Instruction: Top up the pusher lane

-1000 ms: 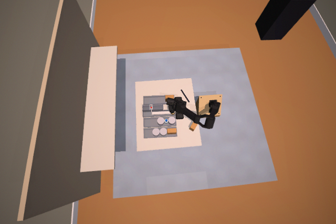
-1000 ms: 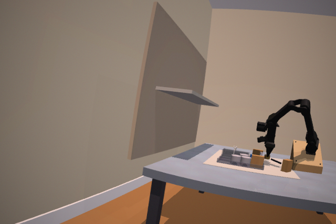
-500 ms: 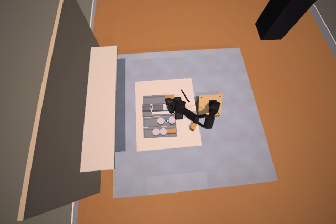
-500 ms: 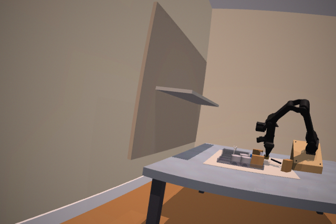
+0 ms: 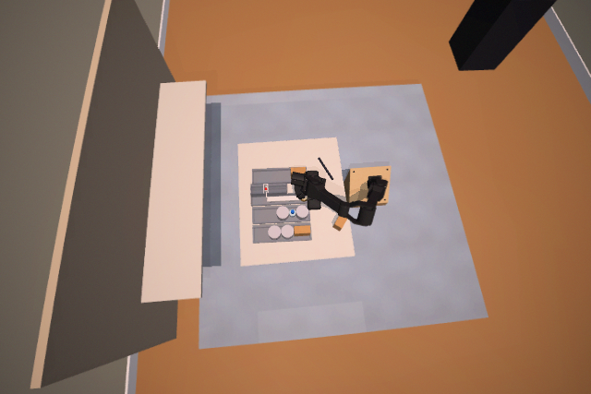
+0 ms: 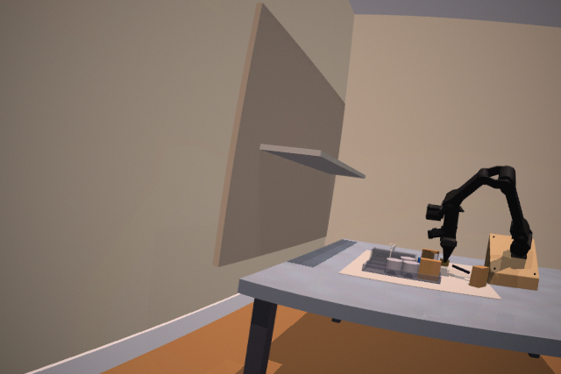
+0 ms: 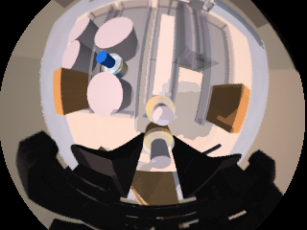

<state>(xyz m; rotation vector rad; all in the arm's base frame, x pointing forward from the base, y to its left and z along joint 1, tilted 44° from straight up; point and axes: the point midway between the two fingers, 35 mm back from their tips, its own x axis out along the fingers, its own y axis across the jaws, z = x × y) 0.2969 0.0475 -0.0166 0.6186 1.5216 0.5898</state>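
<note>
The sprung lane lies 190 mm ahead of my gripper tip, 30 mm to the right of it and 30 mm below it. Round my gripper tip: black rod: 160 mm to the right, 90 mm behind, 40 mm below; pusher plate: 150 mm ahead, 30 mm to the right.
</note>
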